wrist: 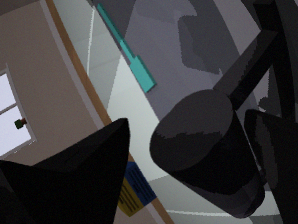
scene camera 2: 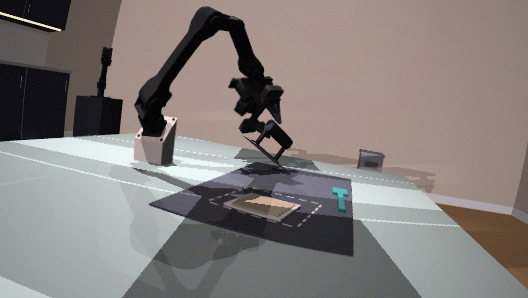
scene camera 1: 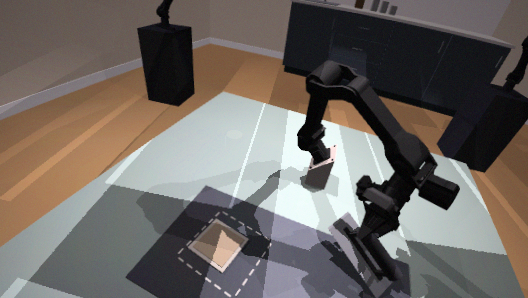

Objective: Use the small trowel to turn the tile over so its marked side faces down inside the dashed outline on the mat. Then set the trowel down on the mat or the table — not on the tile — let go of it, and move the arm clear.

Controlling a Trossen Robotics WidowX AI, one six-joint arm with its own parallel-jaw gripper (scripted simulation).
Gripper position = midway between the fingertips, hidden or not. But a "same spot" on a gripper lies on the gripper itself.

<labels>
The gripper shows in the wrist view, in scene camera 2 and in scene camera 1 (361, 241). A tan tile shows in scene camera 2 and in scene camera 1; in the wrist view it is out of frame. The same spot on the gripper: (wrist: 89, 175) is (scene camera 2: 269, 111). One and the same spot on the tan tile: (scene camera 2: 274, 209) is (scene camera 1: 207, 247).
</labels>
